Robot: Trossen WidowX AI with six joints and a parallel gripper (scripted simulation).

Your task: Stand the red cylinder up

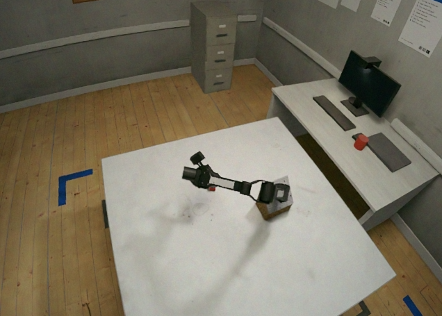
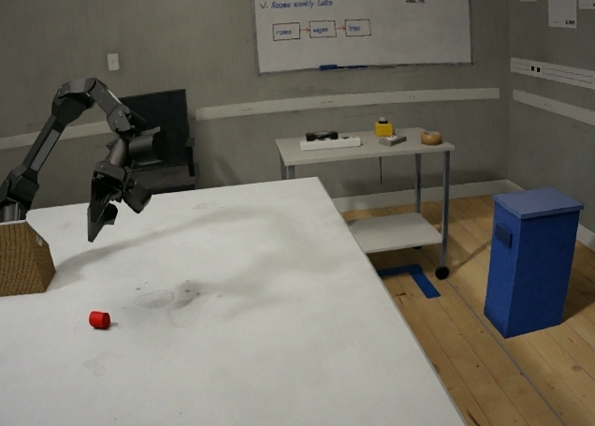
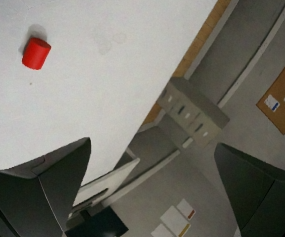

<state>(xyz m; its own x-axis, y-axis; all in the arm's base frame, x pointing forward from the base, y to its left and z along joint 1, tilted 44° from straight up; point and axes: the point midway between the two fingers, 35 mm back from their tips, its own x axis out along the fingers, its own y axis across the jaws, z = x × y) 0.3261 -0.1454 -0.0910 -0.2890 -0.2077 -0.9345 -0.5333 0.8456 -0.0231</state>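
Now: the red short cylinder 220 mm below my hand, 40 mm behind it and 10 mm to the right of it.
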